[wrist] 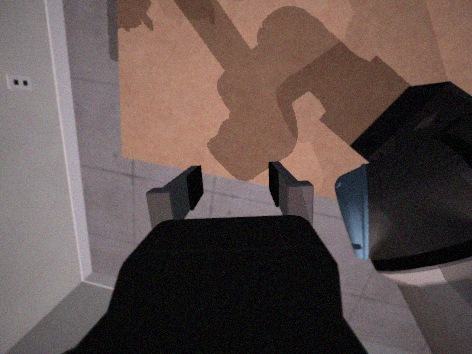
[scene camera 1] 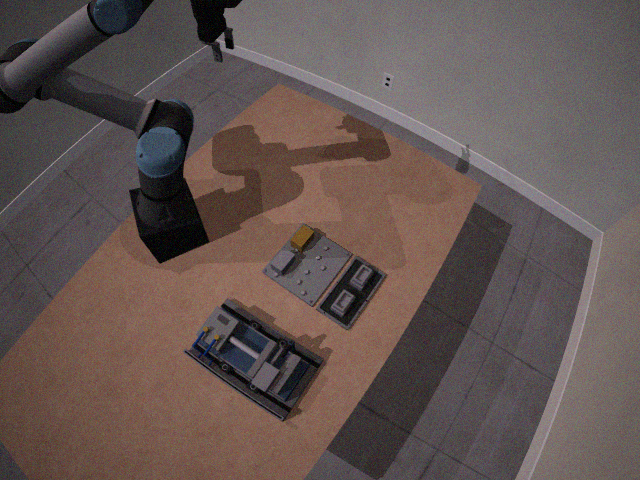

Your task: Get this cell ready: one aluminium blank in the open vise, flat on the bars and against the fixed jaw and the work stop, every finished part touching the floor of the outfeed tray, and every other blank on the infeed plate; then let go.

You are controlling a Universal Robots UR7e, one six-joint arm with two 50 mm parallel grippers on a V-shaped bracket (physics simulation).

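Frame: origin at the arm's base, x ahead, y right, z down, level; centimetres.
Seen in the pictures: hand, its tool point: (wrist: 234, 183) (scene camera 1: 223, 49); arm's base, origin of its link: (scene camera 1: 163, 206).
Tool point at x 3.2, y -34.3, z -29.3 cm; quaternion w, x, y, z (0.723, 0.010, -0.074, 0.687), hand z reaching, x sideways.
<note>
Pixels of each thing's top centre, then the offset from my tool point to it. "spot": a spot on its surface instead.
- vise, a spot on its surface: (scene camera 1: 223, 319) spot: dx +27.7, dy +52.7, dz +33.3 cm
- light grey block, centre of its top: (scene camera 1: 265, 376) dx +43.3, dy +60.4, dz +31.4 cm
- infeed plate, centre of its top: (scene camera 1: 307, 262) dx +37.3, dy +26.4, dz +42.2 cm
- yellow block, centre of its top: (scene camera 1: 302, 235) dx +33.3, dy +21.2, dz +38.6 cm
My gripper (scene camera 1: 223, 46) (wrist: 235, 185) is open and empty, high up beyond the far end of the table, well away from the vise, plate and tray. The vise (scene camera 1: 223, 319) stands at the near part of the table. A light grey block (scene camera 1: 265, 375) sits in its jaw area; its contact with bars, fixed jaw and stop is too small to tell. The infeed plate (scene camera 1: 312, 283) bears a grey block (scene camera 1: 282, 262) and a yellow block (scene camera 1: 302, 237). The outfeed tray (scene camera 1: 351, 315) holds two pale finished parts (scene camera 1: 342, 303) (scene camera 1: 361, 276), side by side and apart.
The arm's black base (scene camera 1: 168, 227) stands left of the infeed plate, and its blue-capped joint (wrist: 352, 210) shows at the right in the wrist view. Two blue rods with yellow ends (scene camera 1: 209, 346) stand at the vise's left end. Small pegs rise from the infeed plate. Walls stand behind the table.
</note>
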